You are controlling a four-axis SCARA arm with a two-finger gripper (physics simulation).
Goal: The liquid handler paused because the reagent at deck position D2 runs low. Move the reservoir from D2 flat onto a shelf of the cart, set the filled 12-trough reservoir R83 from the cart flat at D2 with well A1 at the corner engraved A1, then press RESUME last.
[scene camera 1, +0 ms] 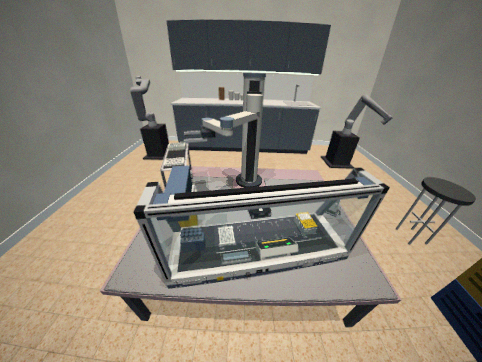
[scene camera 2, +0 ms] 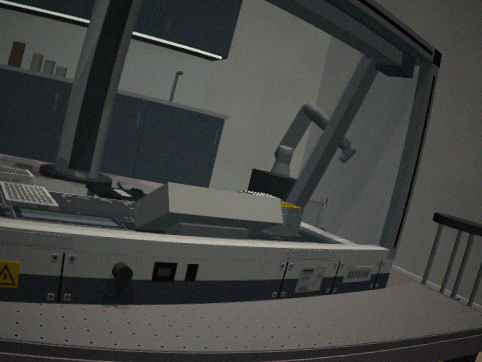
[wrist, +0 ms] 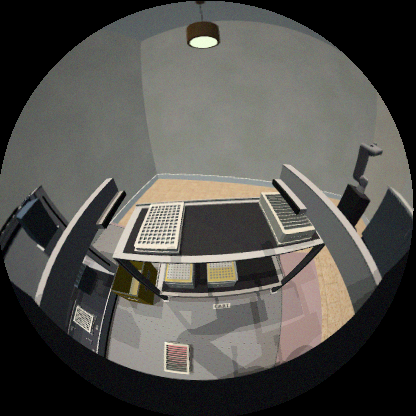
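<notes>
My gripper is open and empty, level above the cart. In the wrist view, a slotted trough reservoir stands at the right end of the cart's top shelf, partly behind the right finger; its label is not readable. A white rack with a grid of holes stands at the left end of that shelf. Another trough reservoir, with red liquid in its troughs, lies flat on the bench in front of the cart. Position D2, its engraved A1 and the RESUME lettering cannot be made out.
Two boxes with yellow-edged tops stand on the cart's lower shelf. A yellow bin is beside the cart. The liquid handler's deck holds a white plate, a blue rack and a yellow-topped box.
</notes>
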